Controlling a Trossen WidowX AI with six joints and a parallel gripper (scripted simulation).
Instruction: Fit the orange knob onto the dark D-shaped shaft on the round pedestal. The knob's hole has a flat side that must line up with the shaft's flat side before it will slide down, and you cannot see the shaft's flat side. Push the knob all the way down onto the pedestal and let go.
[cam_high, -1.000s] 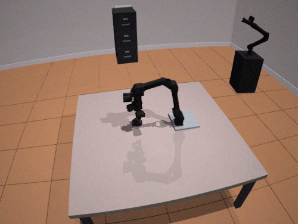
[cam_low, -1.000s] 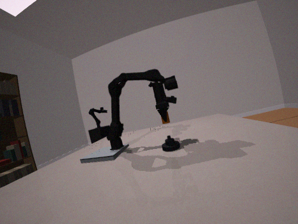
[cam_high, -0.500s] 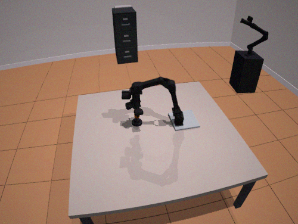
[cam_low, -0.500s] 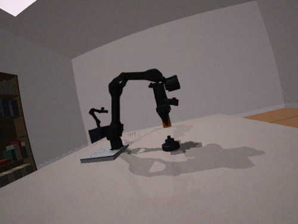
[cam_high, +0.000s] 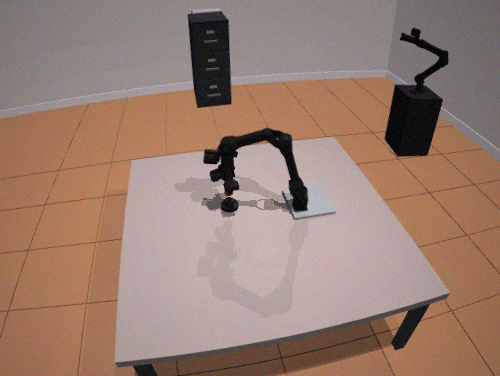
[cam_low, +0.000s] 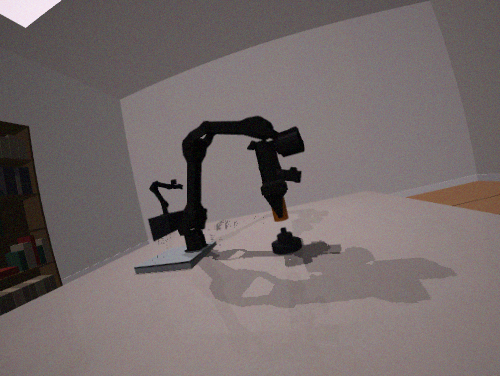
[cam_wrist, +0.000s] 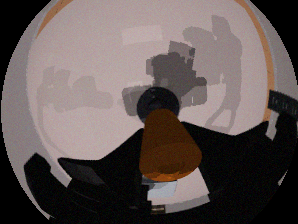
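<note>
Now: the round pedestal 6 cm below my gripper tip. From my gripper tip the other things lie so: orange knob 2 cm above.
</note>
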